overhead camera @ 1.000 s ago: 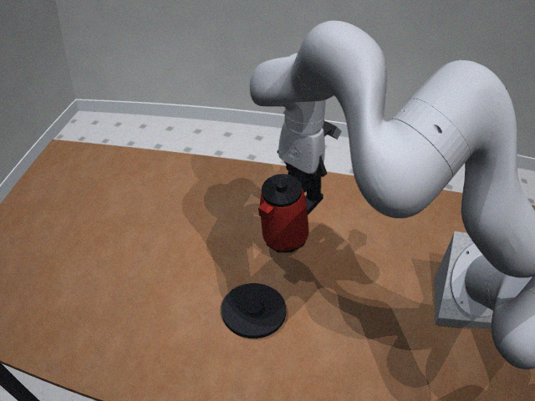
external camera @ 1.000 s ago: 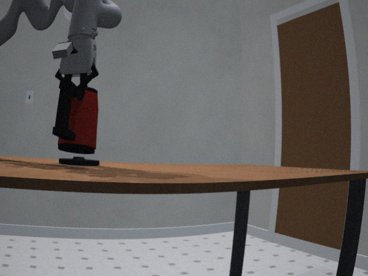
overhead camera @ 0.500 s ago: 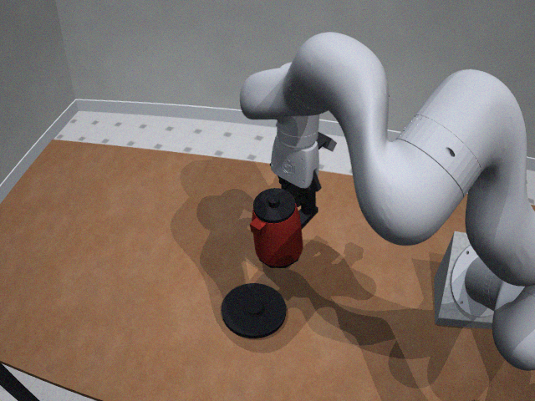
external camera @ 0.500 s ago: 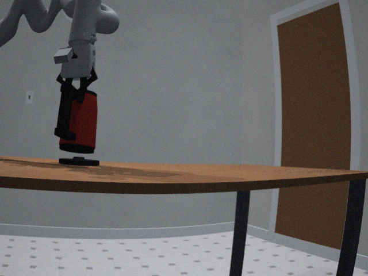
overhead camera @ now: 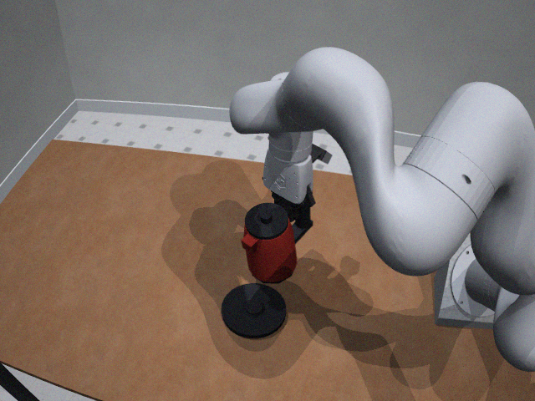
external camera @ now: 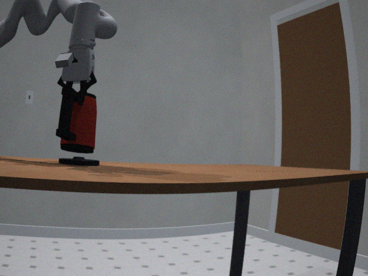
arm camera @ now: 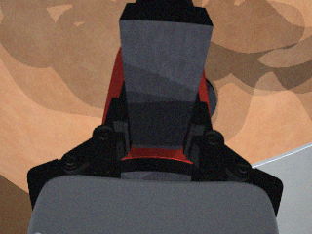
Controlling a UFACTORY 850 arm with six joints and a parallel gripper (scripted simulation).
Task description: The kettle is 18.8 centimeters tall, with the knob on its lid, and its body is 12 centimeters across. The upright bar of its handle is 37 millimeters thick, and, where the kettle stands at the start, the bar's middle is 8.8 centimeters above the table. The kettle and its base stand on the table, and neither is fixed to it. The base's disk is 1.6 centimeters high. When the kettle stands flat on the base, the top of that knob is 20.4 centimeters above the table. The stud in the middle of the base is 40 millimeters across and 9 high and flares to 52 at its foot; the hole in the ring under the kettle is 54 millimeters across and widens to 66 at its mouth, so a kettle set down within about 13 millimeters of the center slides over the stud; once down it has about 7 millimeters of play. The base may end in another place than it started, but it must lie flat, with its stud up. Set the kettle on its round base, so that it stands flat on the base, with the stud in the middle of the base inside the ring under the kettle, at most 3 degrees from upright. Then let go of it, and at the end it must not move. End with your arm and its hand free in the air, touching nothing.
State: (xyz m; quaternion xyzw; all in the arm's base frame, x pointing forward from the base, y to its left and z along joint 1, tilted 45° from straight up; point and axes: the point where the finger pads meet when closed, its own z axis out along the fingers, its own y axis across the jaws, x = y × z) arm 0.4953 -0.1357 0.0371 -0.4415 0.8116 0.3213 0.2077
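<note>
The red kettle lies 6 cm below my hand, 2 cm to the left of it and 1 cm ahead of it. From my hand the other things lie so: black round base (19 cm below, 15 cm to the left, 5 cm ahead).
</note>
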